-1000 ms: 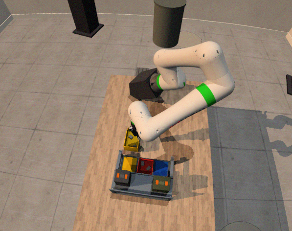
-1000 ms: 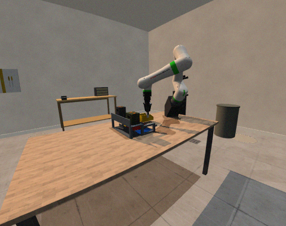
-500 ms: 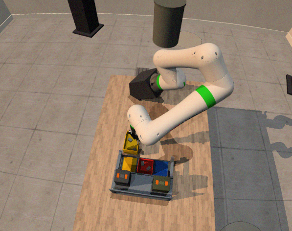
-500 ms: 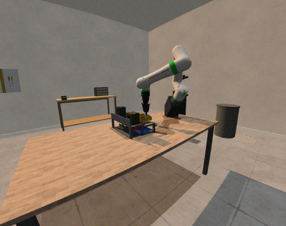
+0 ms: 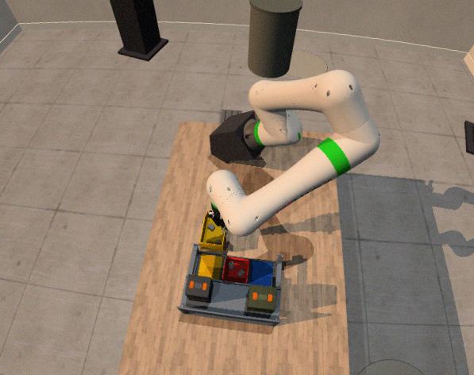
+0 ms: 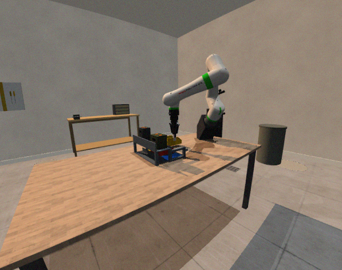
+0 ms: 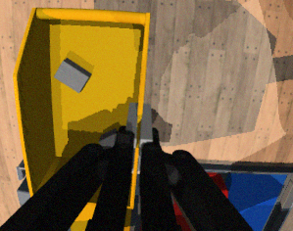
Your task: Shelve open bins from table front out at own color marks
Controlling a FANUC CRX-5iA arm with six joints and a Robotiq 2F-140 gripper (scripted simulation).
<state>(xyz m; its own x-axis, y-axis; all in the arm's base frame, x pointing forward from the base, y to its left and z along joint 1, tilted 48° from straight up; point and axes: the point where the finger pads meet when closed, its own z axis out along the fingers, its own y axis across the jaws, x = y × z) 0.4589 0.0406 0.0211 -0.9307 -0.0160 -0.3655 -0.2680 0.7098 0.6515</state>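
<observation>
Right now my hand is 50 mm to the left of the yellow bin, 40 mm above it and 10 mm short of it. Round my hand: red bin: 160 mm ahead, 120 mm to the left, 60 mm below; then red mark: 160 mm ahead, 120 mm to the left, 100 mm below; then yellow mark: 190 mm ahead, 100 mm below, 10 mm to the left.
</observation>
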